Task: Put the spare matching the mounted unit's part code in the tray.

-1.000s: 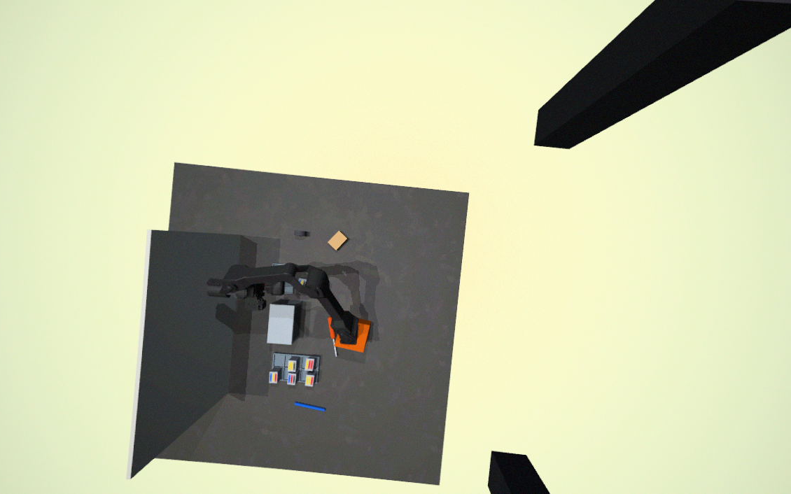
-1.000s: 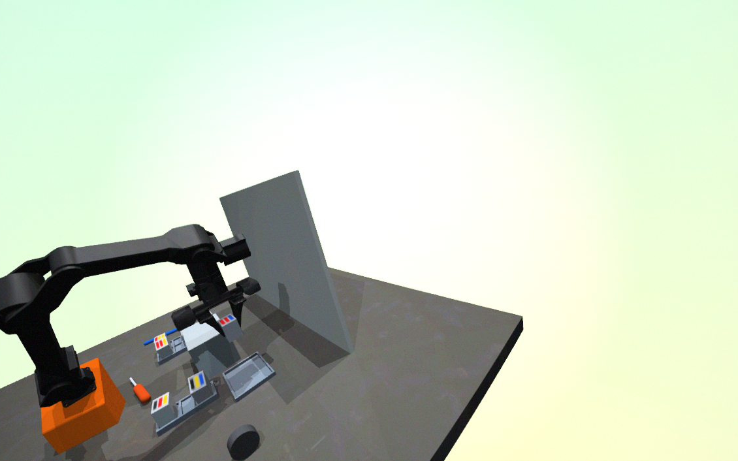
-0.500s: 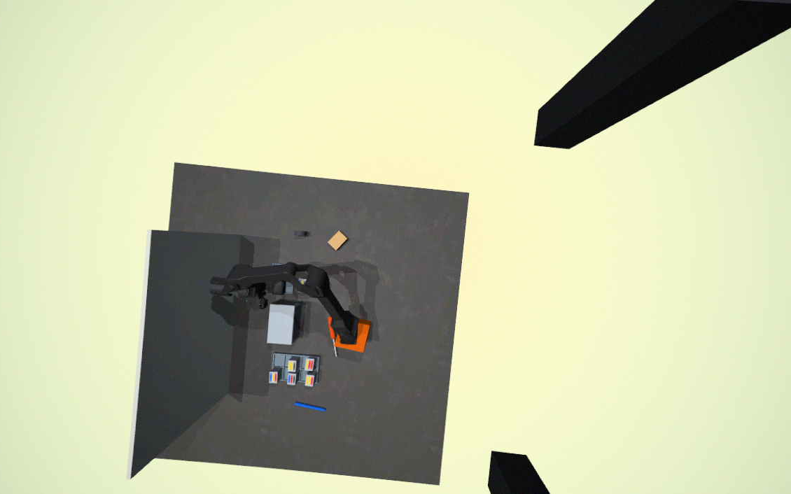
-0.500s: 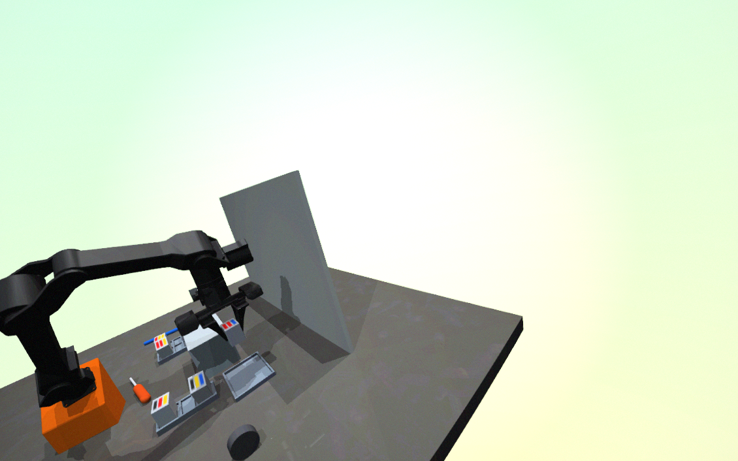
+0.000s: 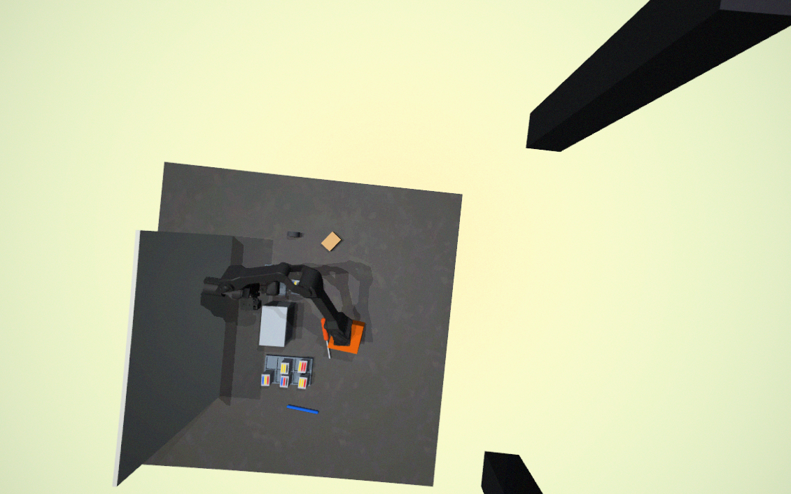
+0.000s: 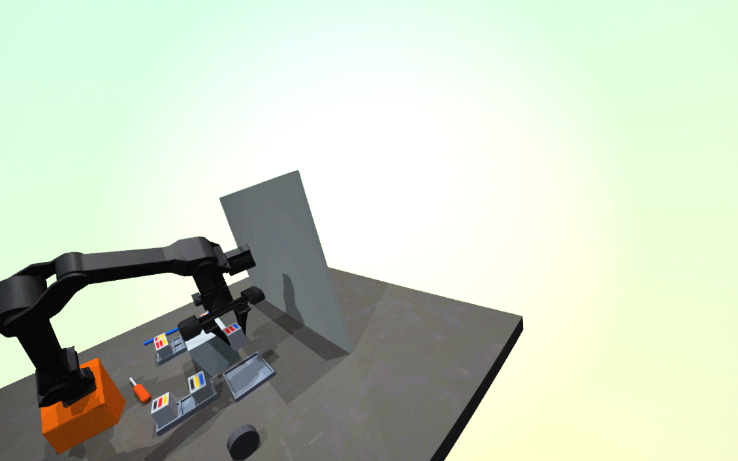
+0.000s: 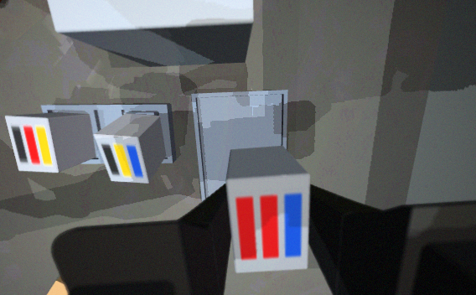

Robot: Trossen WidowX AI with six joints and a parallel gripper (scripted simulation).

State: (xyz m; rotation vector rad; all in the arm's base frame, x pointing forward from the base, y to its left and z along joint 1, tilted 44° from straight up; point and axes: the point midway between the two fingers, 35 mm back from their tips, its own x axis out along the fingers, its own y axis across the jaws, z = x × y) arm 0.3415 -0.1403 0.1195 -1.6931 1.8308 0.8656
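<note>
Now: gripper tip 1 cm past the shallow grey tray and 10 cm above it. Also, from my gripper tip: mounted unit 6 cm behind, 18 cm to the left, 5 cm below; grey spare 2 cm above; black puck 7 cm behind, 21 cm to the right, 8 cm below.
</note>
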